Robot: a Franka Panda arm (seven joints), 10 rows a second.
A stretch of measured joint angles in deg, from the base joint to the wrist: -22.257, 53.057, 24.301, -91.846, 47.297, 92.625, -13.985; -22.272, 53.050, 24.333, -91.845, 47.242, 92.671, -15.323; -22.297, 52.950, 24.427, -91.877, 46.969, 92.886, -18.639; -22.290, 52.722, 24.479, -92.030, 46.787, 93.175, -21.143; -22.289, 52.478, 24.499, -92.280, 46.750, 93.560, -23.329; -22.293, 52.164, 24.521, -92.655, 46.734, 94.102, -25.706; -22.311, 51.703, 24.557, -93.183, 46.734, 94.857, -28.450; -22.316, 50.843, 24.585, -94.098, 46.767, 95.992, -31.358; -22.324, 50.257, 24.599, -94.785, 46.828, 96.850, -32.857
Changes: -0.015, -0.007, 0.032, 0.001, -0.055, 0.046, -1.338; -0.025, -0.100, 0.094, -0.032, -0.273, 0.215, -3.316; 0.007, -0.228, 0.052, -0.153, -0.182, 0.289, -2.504; 0.001, -0.244, 0.020, -0.250, -0.037, 0.385, -2.186; -0.004, -0.314, 0.022, -0.375, -0.016, 0.542, -2.377; -0.018, -0.461, 0.036, -0.528, 0.000, 0.755, -2.744; -0.005, -0.860, 0.028, -0.915, 0.033, 1.135, -2.908; -0.008, -0.586, 0.014, -0.687, 0.061, 0.858, -1.499
